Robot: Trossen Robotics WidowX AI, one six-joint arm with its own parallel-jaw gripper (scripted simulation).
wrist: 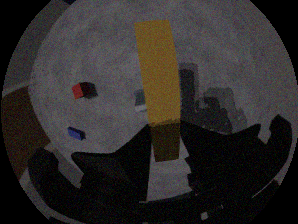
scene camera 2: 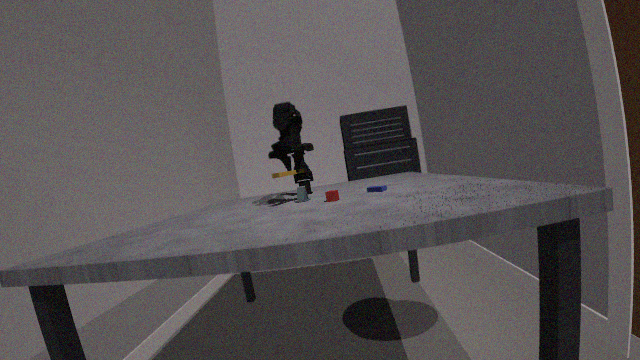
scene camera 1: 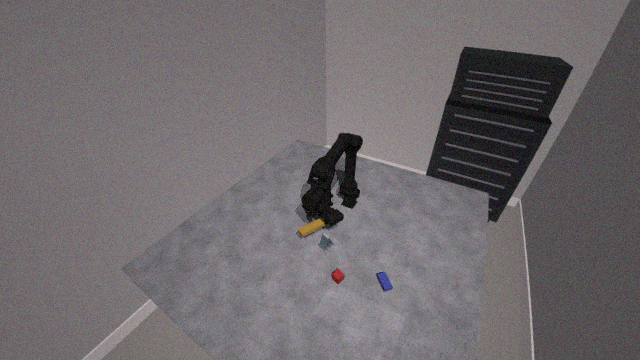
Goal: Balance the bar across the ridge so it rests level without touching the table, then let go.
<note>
My gripper (scene camera 2: 293, 172) carries a yellow bar (wrist: 159, 68).
My gripper also shows in the wrist view (wrist: 164, 125).
</note>
